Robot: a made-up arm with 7 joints. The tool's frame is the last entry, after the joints.
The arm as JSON. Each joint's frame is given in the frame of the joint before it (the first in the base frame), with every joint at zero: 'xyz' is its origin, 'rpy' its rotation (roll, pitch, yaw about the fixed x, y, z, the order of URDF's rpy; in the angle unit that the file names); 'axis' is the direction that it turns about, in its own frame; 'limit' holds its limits. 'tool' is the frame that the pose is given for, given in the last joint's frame.
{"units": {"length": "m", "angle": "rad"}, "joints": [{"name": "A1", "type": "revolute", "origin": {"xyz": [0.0, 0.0, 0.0], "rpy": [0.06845, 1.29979, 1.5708]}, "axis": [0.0, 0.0, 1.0], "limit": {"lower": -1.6, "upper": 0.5}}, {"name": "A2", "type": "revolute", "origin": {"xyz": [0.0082, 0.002, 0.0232], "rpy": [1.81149, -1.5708, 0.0]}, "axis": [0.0, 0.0, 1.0], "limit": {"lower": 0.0, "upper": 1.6}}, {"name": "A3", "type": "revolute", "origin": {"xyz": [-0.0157, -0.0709, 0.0], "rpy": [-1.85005, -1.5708, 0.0]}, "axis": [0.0, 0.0, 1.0], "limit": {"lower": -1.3, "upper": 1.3}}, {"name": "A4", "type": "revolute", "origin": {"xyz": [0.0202, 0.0, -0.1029], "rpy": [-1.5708, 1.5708, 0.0]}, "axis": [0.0, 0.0, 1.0], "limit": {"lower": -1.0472, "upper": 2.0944}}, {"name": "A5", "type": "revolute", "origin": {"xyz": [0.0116, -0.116, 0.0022], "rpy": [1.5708, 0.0, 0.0]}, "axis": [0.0, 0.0, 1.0], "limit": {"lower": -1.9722, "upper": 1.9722}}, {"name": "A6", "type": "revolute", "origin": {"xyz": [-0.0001, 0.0, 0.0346], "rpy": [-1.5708, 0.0, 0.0]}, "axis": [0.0, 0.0, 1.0], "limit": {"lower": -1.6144, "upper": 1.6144}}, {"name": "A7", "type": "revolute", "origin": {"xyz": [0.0, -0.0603, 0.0], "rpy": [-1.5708, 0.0, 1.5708]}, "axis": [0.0, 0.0, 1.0], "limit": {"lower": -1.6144, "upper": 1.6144}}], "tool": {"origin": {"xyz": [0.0, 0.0, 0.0], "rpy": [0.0, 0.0, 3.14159]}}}
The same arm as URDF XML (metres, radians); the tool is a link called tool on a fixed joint. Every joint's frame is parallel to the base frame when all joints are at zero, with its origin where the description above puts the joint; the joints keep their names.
<robot name="arm">
  <joint name="A1" type="revolute">
    <parent link="base_link"/>
    <child link="link1"/>
    <origin xyz="0 0 0"/>
    <axis xyz="0.068403 0.961235 0.26711"/>
    <limit lower="-1.6" upper="0.5"/>
  </joint>
  <joint name="A2" type="revolute">
    <parent link="link1"/>
    <child link="link2"/>
    <origin xyz="-0.0004 0.0246 -0.0017"/>
    <axis xyz="0.968889 -0.0002 -0.247497"/>
    <limit lower="0" upper="1.6"/>
  </joint>
  <joint name="A3" type="revolute">
    <parent link="link2"/>
    <child link="link3"/>
    <origin xyz="-0.0179 0.0045 -0.0702"/>
    <axis xyz="0.247497 -0.0001 0.968889"/>
    <limit lower="-1.3" upper="1.3"/>
  </joint>
  <joint name="A4" type="revolute">
    <parent link="link3"/>
    <child link="link4"/>
    <origin xyz="-0.0059 0 -0.1047"/>
    <axis xyz="0.0002 1 0"/>
    <limit lower="-1.0472" upper="2.0944"/>
  </joint>
  <joint name="A5" type="revolute">
    <parent link="link4"/>
    <child link="link5"/>
    <origin xyz="0.1095 0.0022 -0.0399"/>
    <axis xyz="0.968889 -0.0002 -0.247497"/>
    <limit lower="-1.9722" upper="1.9722"/>
  </joint>
  <joint name="A6" type="revolute">
    <parent link="link5"/>
    <child link="link6"/>
    <origin xyz="0.0335 0 -0.0085"/>
    <axis xyz="0.0002 1 0"/>
    <limit lower="-1.6144" upper="1.6144"/>
  </joint>
  <joint name="A7" type="revolute">
    <parent link="link6"/>
    <child link="link7"/>
    <origin xyz="0.0584 0 -0.0149"/>
    <axis xyz="0.247497 -0.0001 0.968889"/>
    <limit lower="-1.6144" upper="1.6144"/>
  </joint>
  <joint name="tool_joint" type="fixed">
    <parent link="link7"/>
    <child link="tool"/>
    <origin xyz="0 0 0" rpy="0 0.2501 -0.0002"/>
  </joint>
  <link name="base_link"/>
  <link name="link1"/>
  <link name="link2"/>
  <link name="link3"/>
  <link name="link4"/>
  <link name="link5"/>
  <link name="link6"/>
  <link name="link7"/>
  <link name="tool"/>
</robot>

